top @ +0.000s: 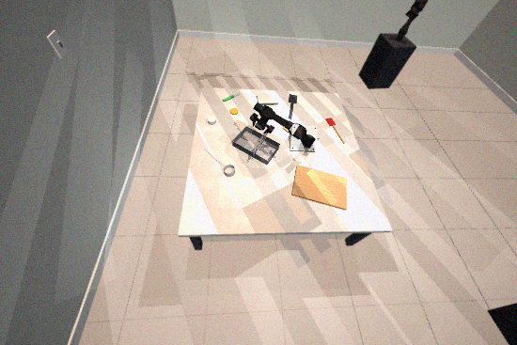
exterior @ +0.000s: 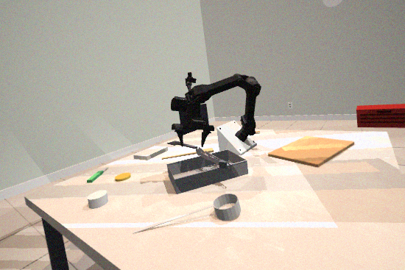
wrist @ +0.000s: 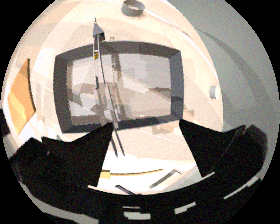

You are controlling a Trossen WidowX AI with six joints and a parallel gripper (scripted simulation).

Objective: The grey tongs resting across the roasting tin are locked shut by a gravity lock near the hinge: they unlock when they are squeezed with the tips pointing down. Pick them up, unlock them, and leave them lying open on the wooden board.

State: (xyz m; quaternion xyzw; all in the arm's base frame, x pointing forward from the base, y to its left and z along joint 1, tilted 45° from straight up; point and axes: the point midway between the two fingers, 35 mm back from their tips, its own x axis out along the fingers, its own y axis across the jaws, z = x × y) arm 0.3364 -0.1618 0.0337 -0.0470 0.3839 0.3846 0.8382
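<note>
My gripper tip is 20 mm short of the grey roasting tin, 70 mm to the right of it and 90 mm above it. The rest, counted from my gripper tip: flat grey block (180 mm behind, 440 mm to the right, 110 mm below); wooden board (370 mm behind, 450 mm to the left, 110 mm below); yellow disc (140 mm ahead, 320 mm to the right, 110 mm below).
</note>
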